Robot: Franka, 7 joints.
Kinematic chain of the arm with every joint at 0, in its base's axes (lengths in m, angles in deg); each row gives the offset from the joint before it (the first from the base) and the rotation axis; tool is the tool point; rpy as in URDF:
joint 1: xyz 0 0 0.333 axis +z
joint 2: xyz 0 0 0 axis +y
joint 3: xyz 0 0 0.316 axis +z
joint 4: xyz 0.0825 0 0 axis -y
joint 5: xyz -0.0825 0 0.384 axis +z
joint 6: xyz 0 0 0 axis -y
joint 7: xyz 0.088 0 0 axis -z
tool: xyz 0 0 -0.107 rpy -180 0 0
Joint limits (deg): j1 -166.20..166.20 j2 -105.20..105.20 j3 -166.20..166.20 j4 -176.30..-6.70 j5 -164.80..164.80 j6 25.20..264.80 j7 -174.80..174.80
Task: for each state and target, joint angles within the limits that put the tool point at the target. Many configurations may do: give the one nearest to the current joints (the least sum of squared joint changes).
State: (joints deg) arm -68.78 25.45 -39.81 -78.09 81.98 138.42 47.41
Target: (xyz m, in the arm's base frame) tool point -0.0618 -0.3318 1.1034
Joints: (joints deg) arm -63.99 -5.16 -31.78 -45.01 82.55 137.33 47.41
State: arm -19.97 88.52 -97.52 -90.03 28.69 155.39 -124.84
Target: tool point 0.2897 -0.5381 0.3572
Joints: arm 12.92 91.64 -92.04 -117.44 29.18 147.23 -124.84
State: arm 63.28 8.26 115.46 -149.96 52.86 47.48 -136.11
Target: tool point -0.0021 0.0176 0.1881
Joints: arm 55.89 -46.24 134.01 -176.30 27.19 67.56 -136.11
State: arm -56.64 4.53 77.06 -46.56 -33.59 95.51 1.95
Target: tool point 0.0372 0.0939 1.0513
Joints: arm -49.35 -15.72 64.33 -6.70 -43.94 54.22 1.95
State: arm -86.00 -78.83 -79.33 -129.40 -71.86 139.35 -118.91
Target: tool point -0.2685 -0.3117 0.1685
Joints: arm -50.28 -88.10 -109.11 -146.03 -71.98 131.66 -118.91
